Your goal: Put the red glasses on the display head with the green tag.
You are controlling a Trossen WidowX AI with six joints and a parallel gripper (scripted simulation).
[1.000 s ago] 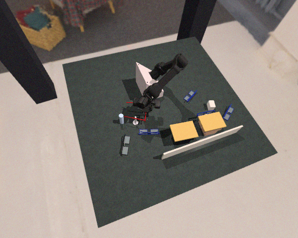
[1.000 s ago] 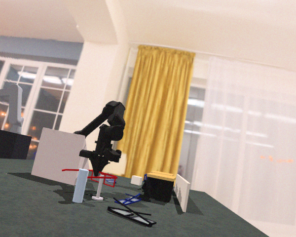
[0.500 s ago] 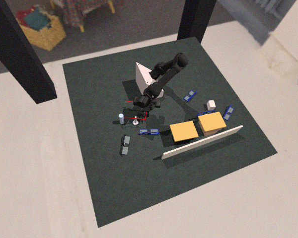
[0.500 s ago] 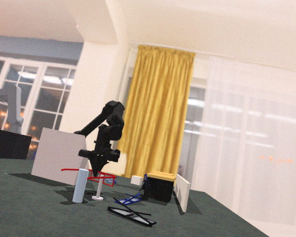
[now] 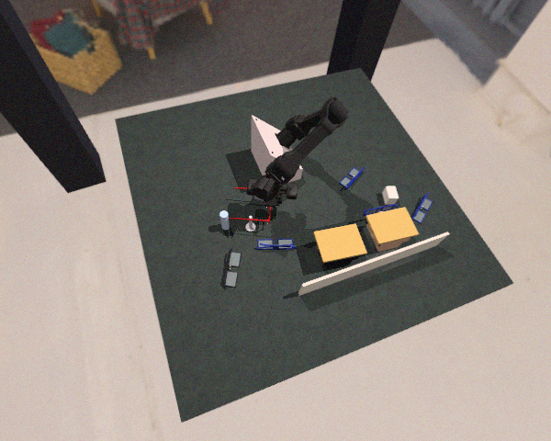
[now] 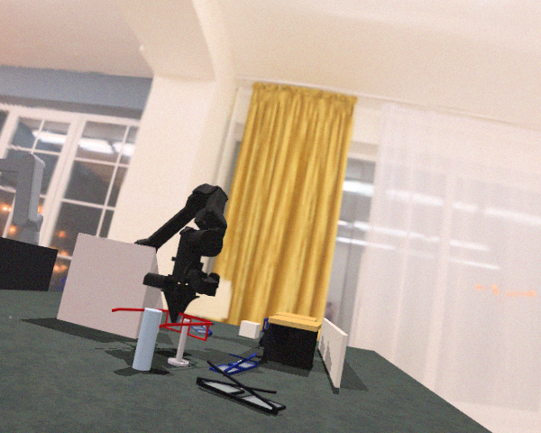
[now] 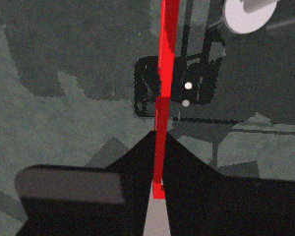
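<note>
My gripper tip is 110 mm to the left of the white peg, 50 mm short of it and 40 mm above it. From my gripper tip the other things lie so: white cube: 490 mm to the left, 140 mm ahead, 30 mm below; then pale blue cylinder: 200 mm to the right, 10 mm below, 10 mm ahead; then long white board: 390 mm ahead, 250 mm to the left, 10 mm below.
</note>
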